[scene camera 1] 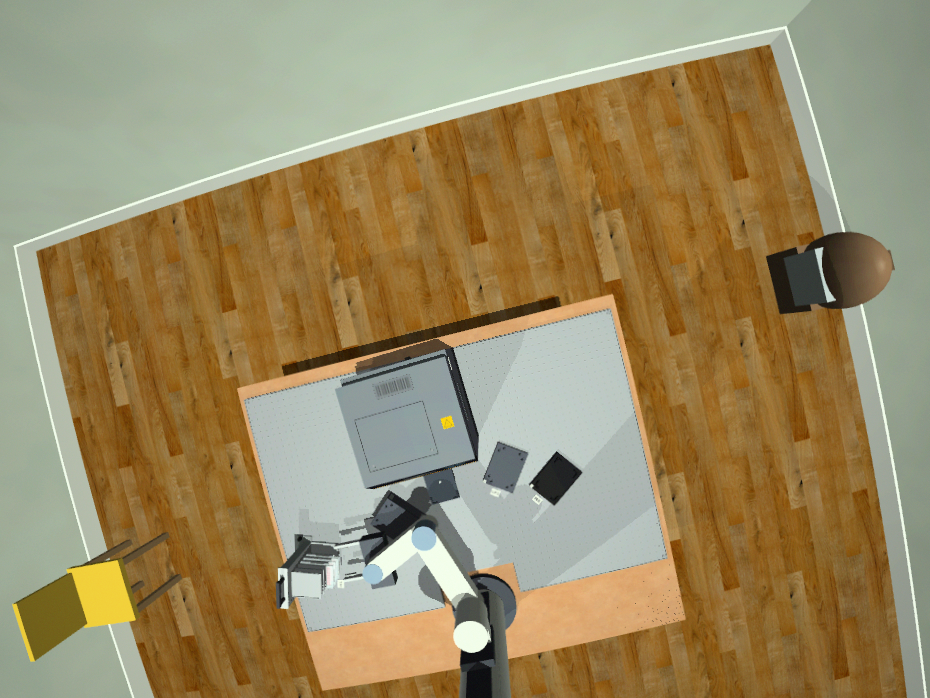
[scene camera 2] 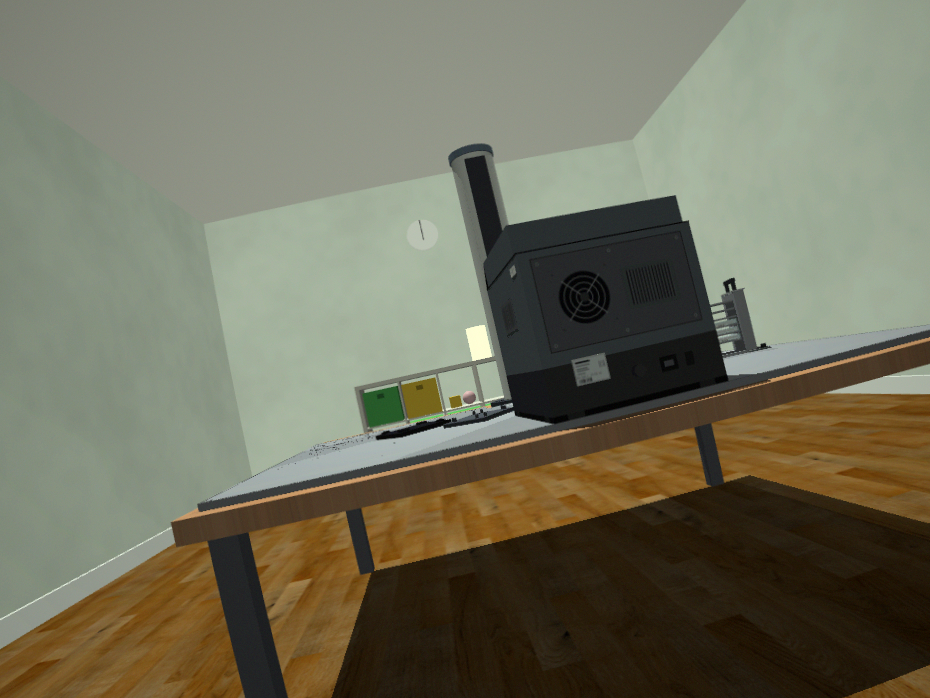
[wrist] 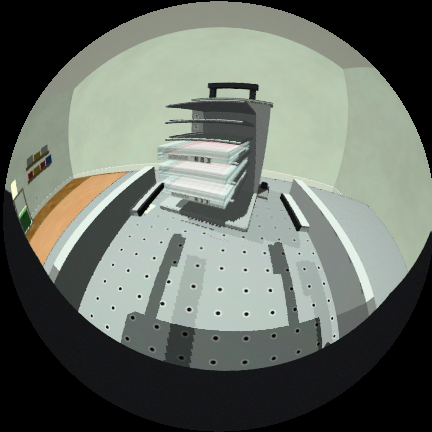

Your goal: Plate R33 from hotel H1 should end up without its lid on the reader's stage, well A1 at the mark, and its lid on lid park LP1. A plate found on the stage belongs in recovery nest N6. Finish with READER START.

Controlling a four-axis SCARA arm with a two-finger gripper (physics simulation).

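Places are measured from the arm's base along level axes (x ahead, y left, z up), in centimetres.
Pixels of known places: gripper, fingertip midpoint: (scene camera 1: 339, 563) (wrist: 222, 178).
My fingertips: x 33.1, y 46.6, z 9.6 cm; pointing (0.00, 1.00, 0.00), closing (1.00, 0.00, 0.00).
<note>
Ahead of a thing's pixels: the offset from my fingertips to its top centre.
Hotel H1 (scene camera 1: 306, 584) (scene camera 2: 742, 319) (wrist: 263, 145) stands at the bench's left end. In the wrist view it holds three clear lidded plates, one above another, under bare upper shelves. The top plate {dx -2.0, dy +9.0, dz +2.2 cm} (wrist: 205, 150) has a label like "B83"; the labels of the middle plate {dx -2.0, dy +9.0, dz -0.1 cm} (wrist: 200, 171) and the lowest plate {dx -2.0, dy +9.0, dz -2.4 cm} (wrist: 197, 192) are too blurred to read. My gripper (scene camera 1: 339, 563) (wrist: 222, 178) is open and empty, its fingers pointing at the hotel, with the plates beyond the tips. The reader {dx +49.1, dy -43.6, dz +26.5 cm} (scene camera 1: 398, 420) (scene camera 2: 608, 293) stands at the back, a dark stage {dx +24.9, dy -44.7, dz +4.8 cm} (scene camera 1: 441, 488) projecting from its front.
A grey holder {dx +18.8, dy -67.4, dz -6.3 cm} (scene camera 1: 505, 467) and a black holder {dx +10.4, dy -84.5, dz -6.5 cm} (scene camera 1: 555, 477) lie right of the stage. A dark tilted holder {dx +9.2, dy -24.1, dz -1.3 cm} (scene camera 1: 389, 513) lies between the stage and the arm; another dark piece (scene camera 1: 384, 580) is partly under the arm. The arm's column (scene camera 2: 477, 195) stands at the bench's front edge.
</note>
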